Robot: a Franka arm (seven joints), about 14 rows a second.
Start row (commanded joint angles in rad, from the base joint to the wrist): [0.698, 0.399, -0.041, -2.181, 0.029, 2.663, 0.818]
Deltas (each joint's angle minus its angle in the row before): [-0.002, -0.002, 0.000, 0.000, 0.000, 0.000, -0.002]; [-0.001, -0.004, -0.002, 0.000, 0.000, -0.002, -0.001]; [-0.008, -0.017, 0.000, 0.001, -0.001, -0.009, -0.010]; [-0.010, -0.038, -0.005, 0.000, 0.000, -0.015, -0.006]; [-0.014, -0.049, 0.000, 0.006, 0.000, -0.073, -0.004]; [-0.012, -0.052, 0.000, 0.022, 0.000, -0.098, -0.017]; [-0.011, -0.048, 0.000, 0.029, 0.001, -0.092, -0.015]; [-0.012, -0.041, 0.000, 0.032, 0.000, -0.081, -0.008]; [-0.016, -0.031, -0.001, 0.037, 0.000, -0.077, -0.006]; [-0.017, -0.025, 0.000, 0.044, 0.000, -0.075, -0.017]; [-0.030, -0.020, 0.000, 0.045, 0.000, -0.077, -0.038]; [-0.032, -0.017, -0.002, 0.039, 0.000, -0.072, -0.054]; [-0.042, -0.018, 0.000, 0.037, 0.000, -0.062, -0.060]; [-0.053, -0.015, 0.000, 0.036, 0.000, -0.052, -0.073]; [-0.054, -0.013, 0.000, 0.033, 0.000, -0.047, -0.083]
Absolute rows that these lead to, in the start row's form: [0.696, 0.397, -0.041, -2.181, 0.029, 2.663, 0.816]; [0.695, 0.393, -0.043, -2.181, 0.029, 2.661, 0.815]; [0.687, 0.376, -0.043, -2.180, 0.028, 2.652, 0.805]; [0.677, 0.338, -0.048, -2.180, 0.028, 2.637, 0.799]; [0.663, 0.289, -0.048, -2.174, 0.028, 2.564, 0.795]; [0.651, 0.237, -0.048, -2.152, 0.028, 2.466, 0.778]; [0.640, 0.189, -0.048, -2.123, 0.029, 2.374, 0.763]; [0.628, 0.148, -0.048, -2.091, 0.029, 2.293, 0.755]; [0.612, 0.117, -0.049, -2.054, 0.029, 2.216, 0.749]; [0.595, 0.092, -0.049, -2.010, 0.029, 2.141, 0.732]; [0.565, 0.072, -0.049, -1.965, 0.029, 2.064, 0.694]; [0.533, 0.055, -0.051, -1.926, 0.029, 1.992, 0.640]; [0.491, 0.037, -0.051, -1.889, 0.029, 1.930, 0.580]; [0.438, 0.022, -0.051, -1.853, 0.029, 1.878, 0.507]; [0.384, 0.009, -0.051, -1.820, 0.029, 1.831, 0.424]
